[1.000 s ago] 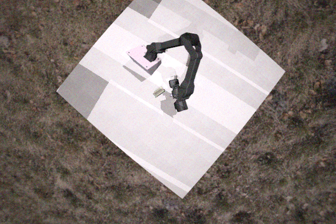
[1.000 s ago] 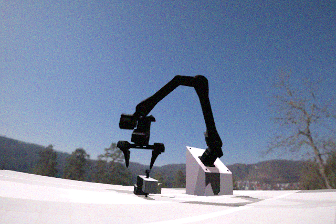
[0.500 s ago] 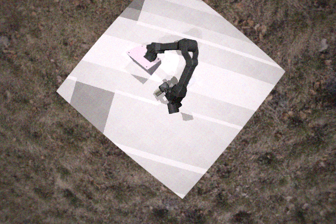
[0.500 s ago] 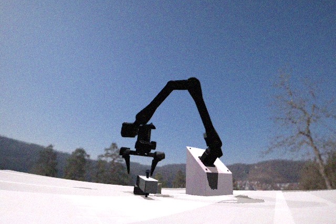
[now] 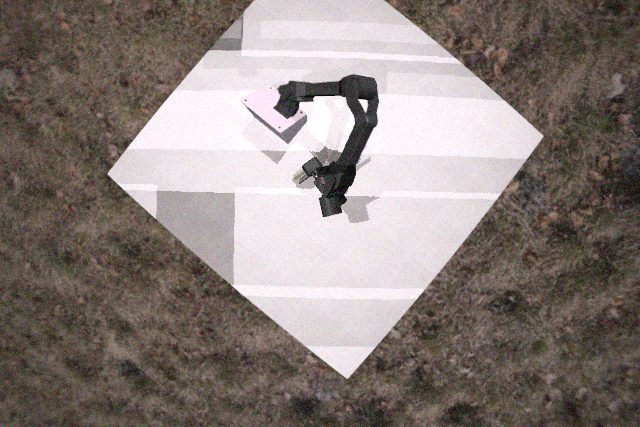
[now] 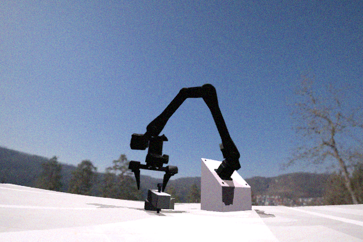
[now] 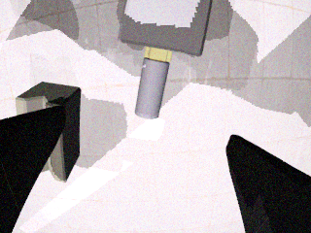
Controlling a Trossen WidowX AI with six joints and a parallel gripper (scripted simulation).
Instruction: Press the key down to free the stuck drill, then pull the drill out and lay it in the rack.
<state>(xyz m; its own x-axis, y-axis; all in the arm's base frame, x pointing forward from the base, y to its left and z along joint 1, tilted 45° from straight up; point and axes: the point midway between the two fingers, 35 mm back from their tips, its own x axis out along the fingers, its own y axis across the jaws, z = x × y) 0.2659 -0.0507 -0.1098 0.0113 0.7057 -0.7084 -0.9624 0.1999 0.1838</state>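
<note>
Now: the drill 6 cm to the left of my gripper tip, 2 cm below it and 2 cm ahead of it. From my gripper tip the other things lie so: dark key (14 cm to the left, 4 cm ahead, 1 cm below); grey-beige block (9 cm behind, 4 cm below, 2 cm to the right).
</note>
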